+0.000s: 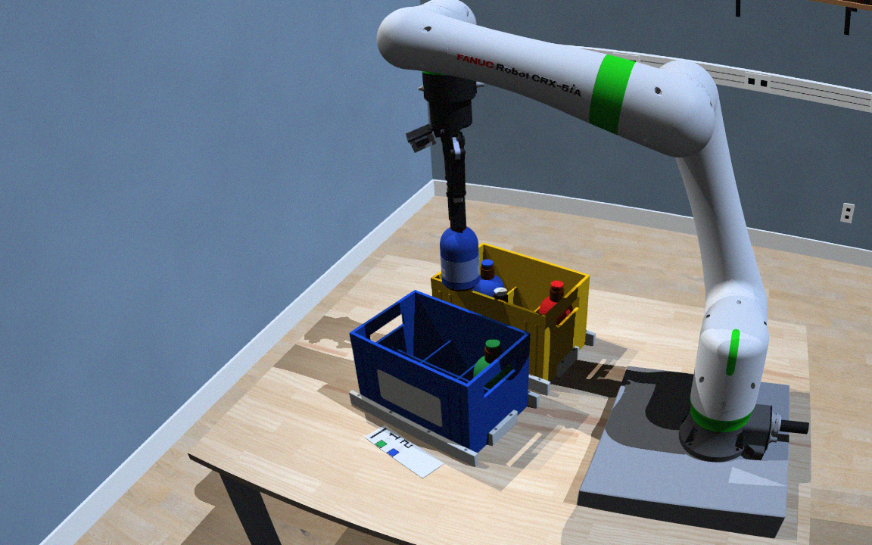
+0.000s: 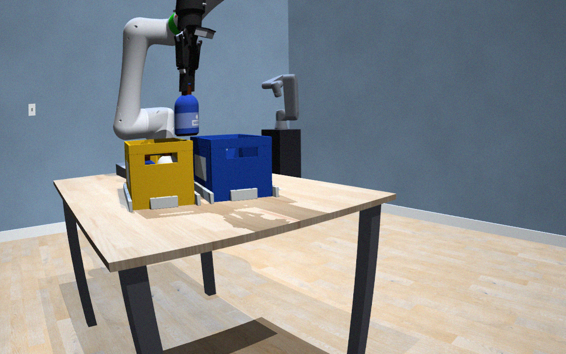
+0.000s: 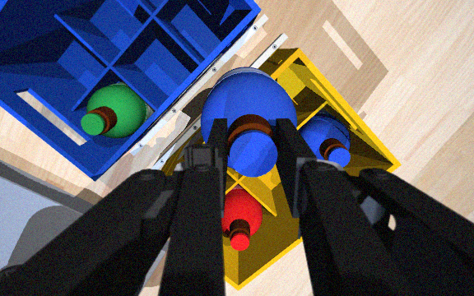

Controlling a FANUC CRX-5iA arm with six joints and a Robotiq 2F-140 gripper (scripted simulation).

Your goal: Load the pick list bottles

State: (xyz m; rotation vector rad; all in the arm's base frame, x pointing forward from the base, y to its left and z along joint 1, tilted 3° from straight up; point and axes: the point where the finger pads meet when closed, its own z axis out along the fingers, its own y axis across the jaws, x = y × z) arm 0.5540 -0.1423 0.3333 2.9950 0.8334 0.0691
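Now: the blue crate 20 mm behind my hand, 160 mm to the left of it and 270 mm below it. Round my hand: green-label bottle (120 mm behind, 140 mm to the left, 260 mm below); yellow crate (80 mm behind, 80 mm to the right, 270 mm below); white-label bottle (70 mm behind, 40 mm to the right, 260 mm below).
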